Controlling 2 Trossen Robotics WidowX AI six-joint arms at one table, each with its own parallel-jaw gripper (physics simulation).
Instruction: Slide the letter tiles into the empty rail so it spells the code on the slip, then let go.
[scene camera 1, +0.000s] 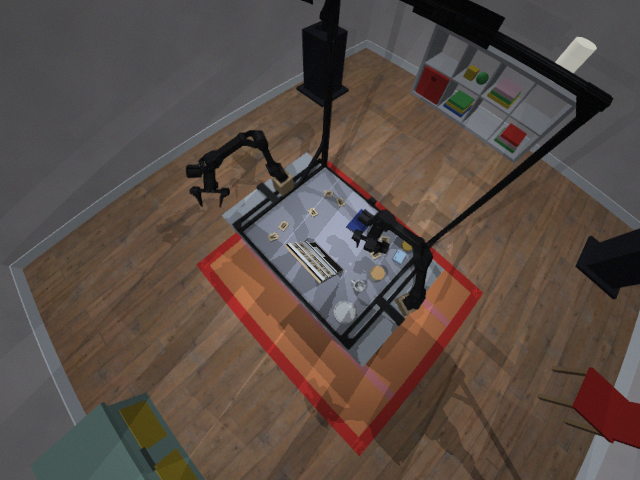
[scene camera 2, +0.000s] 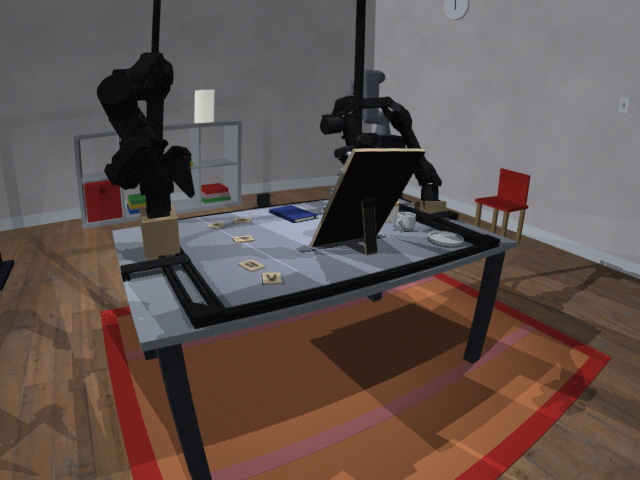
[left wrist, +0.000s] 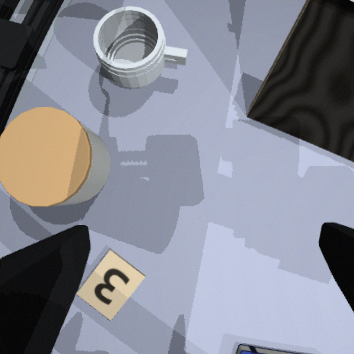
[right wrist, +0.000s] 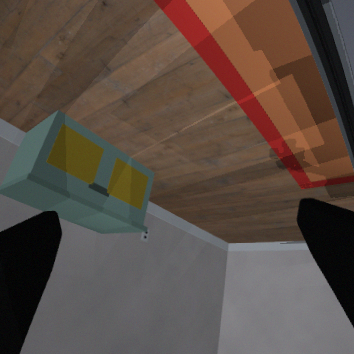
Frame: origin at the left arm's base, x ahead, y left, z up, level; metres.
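Where they show: left gripper, fingertip midpoint: (scene camera 1: 365, 251) (left wrist: 206, 236); right gripper, fingertip midpoint: (scene camera 1: 211, 207) (scene camera 2: 181, 196) (right wrist: 180, 216); left arm's base at its link origin: (scene camera 1: 409, 303) (scene camera 2: 430, 200); right arm's base at its link origin: (scene camera 1: 282, 177) (scene camera 2: 157, 212).
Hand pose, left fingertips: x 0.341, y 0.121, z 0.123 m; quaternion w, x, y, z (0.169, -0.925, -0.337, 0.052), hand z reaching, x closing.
Note:
Things, the pixels of their top centre, and the offset from my left fingertips. "pt": a spot on its surface instead.
- V tile at its top centre: (scene camera 2: 271, 277) (scene camera 1: 273, 236) dx +0.351, dy +0.405, dz -0.166 m
- second tile at its top centre: (scene camera 2: 251, 264) (scene camera 1: 283, 225) dx +0.394, dy +0.321, dz -0.166 m
- blue book at its top centre: (scene camera 2: 292, 211) (scene camera 1: 360, 222) dx +0.213, dy -0.125, dz -0.157 m
- tan-lidded jar at its top centre: (left wrist: 39, 155) (scene camera 2: 388, 201) (scene camera 1: 377, 272) dx -0.120, dy -0.040, dz -0.103 m
- white mug at its top centre: (left wrist: 138, 37) (scene camera 2: 405, 214) (scene camera 1: 358, 284) dx -0.129, dy +0.088, dz -0.116 m
- plate at its top centre: (scene camera 2: 446, 236) (scene camera 1: 344, 312) dx -0.226, dy +0.215, dz -0.156 m
- light blue square at a spot on its surface: (scene camera 1: 399, 256) pt dx -0.086, dy -0.224, dz -0.146 m
Pale letter tiles lie loose on the table. At the left of the scene camera 1 view are a V tile (scene camera 1: 272, 236) (scene camera 2: 271, 278), a second tile (scene camera 1: 283, 225) (scene camera 2: 251, 265), a third (scene camera 1: 312, 212) (scene camera 2: 242, 238) and others farther back. A tile marked like a 3 (left wrist: 111, 285) lies beside one left finger. The tilted board (scene camera 1: 313, 260) (scene camera 2: 369, 196) (left wrist: 310, 75) bears light rails; their contents and the slip's code are unreadable. My left gripper (scene camera 1: 369, 246) (left wrist: 206, 236) is open and empty above the table. My right gripper (scene camera 1: 211, 204) (right wrist: 180, 216) is open and empty, off the table's side.
A blue book (scene camera 1: 357, 222) (scene camera 2: 292, 213) lies near the left gripper. A tan-lidded jar (scene camera 1: 377, 272) (left wrist: 45, 157), a white mug (scene camera 1: 358, 285) (scene camera 2: 406, 221) (left wrist: 130, 75) and a plate (scene camera 2: 445, 238) stand right of the board. A light blue square (scene camera 1: 399, 256) lies behind the jar.

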